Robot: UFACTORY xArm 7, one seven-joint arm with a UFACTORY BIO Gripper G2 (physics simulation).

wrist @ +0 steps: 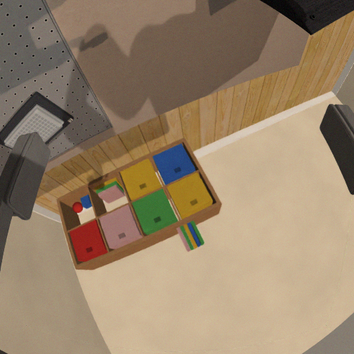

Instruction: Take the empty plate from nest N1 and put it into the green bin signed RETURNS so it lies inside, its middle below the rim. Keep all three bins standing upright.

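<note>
A pale plate with a grid of wells (37,123) sits in a dark nest (64,112) on the perforated metal deck, at the left of the wrist view. No sign on the nest can be read, so I cannot tell whether it is N1. My gripper (185,162) is open, with its fingers wide apart and nothing between them. Its left finger overlaps the near part of the nest in the view, and the plate is not between the fingers. The green bin signed RETURNS does not show in this view.
A wooden cubby unit (215,206) with coloured boxes stands on the floor far below, by a wood-panelled wall (225,112). A striped stack of coloured pieces (191,236) lies beside it. The perforated deck (30,62) is at upper left; a black object (320,12) is at upper right.
</note>
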